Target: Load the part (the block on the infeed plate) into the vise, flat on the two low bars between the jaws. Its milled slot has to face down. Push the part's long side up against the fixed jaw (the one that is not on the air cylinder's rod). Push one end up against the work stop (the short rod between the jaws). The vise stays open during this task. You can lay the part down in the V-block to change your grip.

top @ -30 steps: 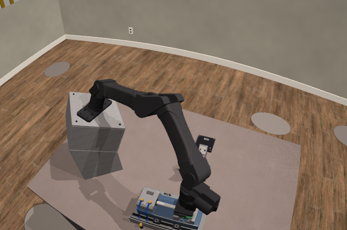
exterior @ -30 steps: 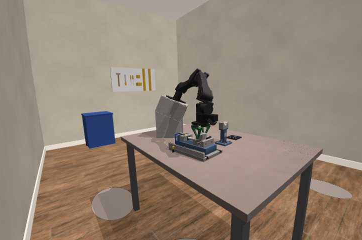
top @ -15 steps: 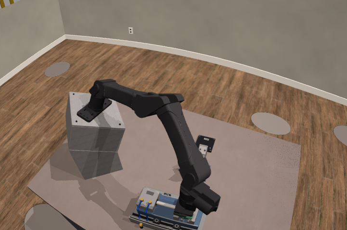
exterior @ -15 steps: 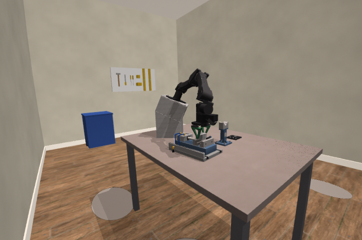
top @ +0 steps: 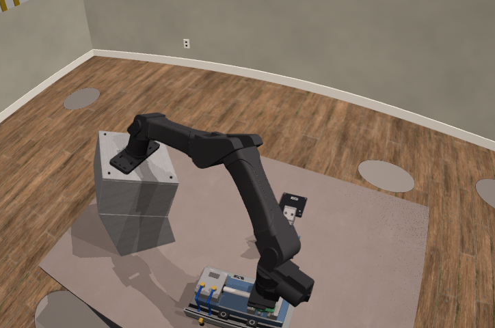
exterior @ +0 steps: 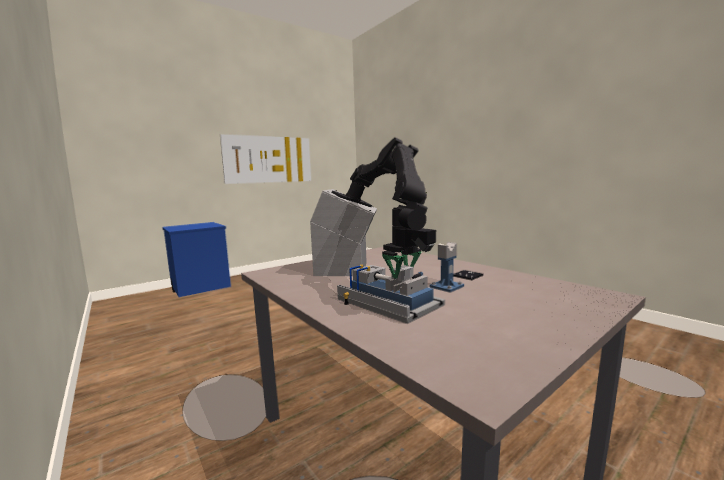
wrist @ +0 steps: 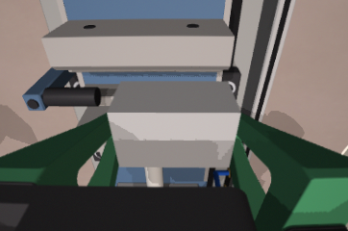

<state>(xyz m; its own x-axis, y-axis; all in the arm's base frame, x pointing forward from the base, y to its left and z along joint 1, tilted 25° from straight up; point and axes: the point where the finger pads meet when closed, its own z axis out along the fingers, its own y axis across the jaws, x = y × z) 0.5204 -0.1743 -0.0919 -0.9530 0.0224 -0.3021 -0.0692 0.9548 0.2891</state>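
Right now the work stop rod is 7 cm to the left of my hand and 2 cm below it. The rest, counted from my hand: part (right at my hand); air cylinder (16 cm behind, 4 cm below, 1 cm to the left); piston rod (8 cm behind, 4 cm below, 1 cm to the left).
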